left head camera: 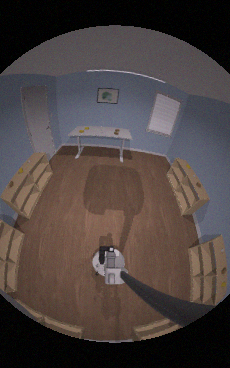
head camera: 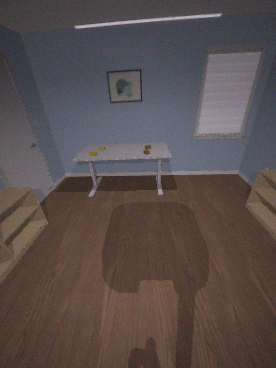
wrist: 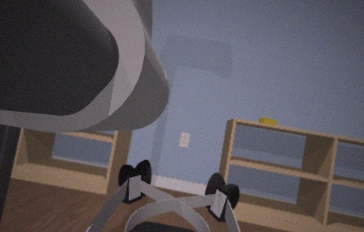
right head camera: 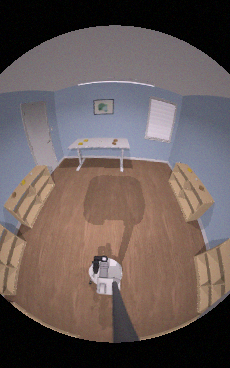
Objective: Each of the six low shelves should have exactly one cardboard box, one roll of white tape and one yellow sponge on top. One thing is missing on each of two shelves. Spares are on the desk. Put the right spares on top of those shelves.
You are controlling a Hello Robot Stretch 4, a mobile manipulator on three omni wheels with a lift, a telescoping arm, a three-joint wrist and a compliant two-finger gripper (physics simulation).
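The white desk (head camera: pixel 161 151) (left head camera: pixel 107 133) stands by the far wall. Two yellow sponges (head camera: pixel 94 154) (left head camera: pixel 81 131) (right head camera: pixel 80 144) lie on its left part and two brown boxes (head camera: pixel 146 152) (left head camera: pixel 116 133) (right head camera: pixel 114 143) on its right part. Faint pale spots between them are too small to name. The left far shelf (left head camera: pixel 34 160) bears a sponge (left head camera: pixel 20 171) (right head camera: pixel 23 182) and a box (left head camera: pixel 11 184) (right head camera: pixel 14 194). The right far shelf (left head camera: pixel 200 206) bears a sponge (left head camera: pixel 188 166) (right head camera: pixel 189 170) and a box (left head camera: pixel 198 185) (right head camera: pixel 201 188). Tape there cannot be made out. My gripper (wrist: pixel 179 180) is open and empty, away from the desk.
A nearer right shelf (left head camera: pixel 211 300) bears a box (left head camera: pixel 224 270) and a sponge (left head camera: pixel 224 284). A nearer left shelf (right head camera: pixel 17 244) stands at the side; more shelf edges show at the bottom. In the wrist view, a shelf (wrist: pixel 310 133) bears a sponge (wrist: pixel 268 121). A door (head camera: pixel 20 135) is left.
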